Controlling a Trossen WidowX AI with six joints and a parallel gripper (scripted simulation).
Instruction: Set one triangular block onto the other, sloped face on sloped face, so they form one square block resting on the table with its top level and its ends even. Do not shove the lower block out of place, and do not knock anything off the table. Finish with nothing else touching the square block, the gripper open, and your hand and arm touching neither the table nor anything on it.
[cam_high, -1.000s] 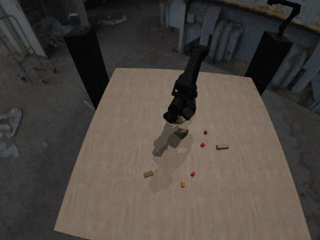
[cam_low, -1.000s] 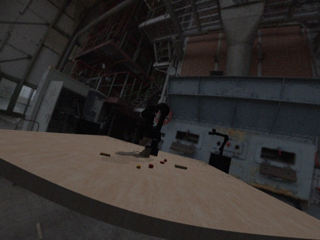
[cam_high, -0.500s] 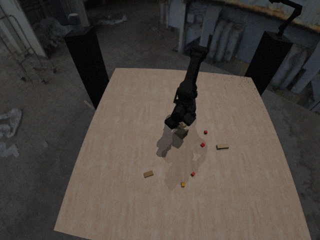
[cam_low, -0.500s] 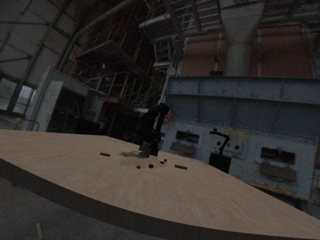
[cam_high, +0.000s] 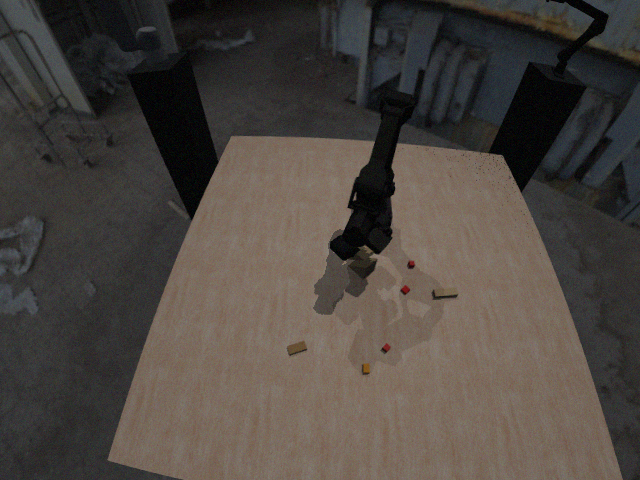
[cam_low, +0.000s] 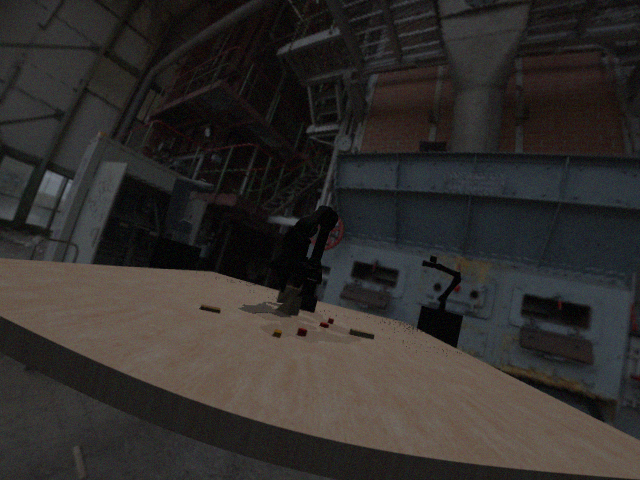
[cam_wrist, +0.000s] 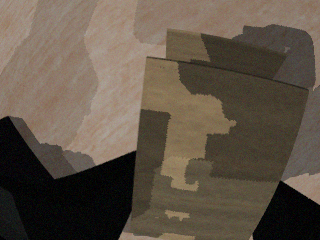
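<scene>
My gripper tip is 1 cm below the triangular block. Round my gripper tip: tan flat block 27 cm to the left, 10 cm ahead, 6 cm below; brown flat block 28 cm ahead, 16 cm to the right, 6 cm below; small yellow cube 33 cm ahead, 6 cm below, 2 cm to the left.
</scene>
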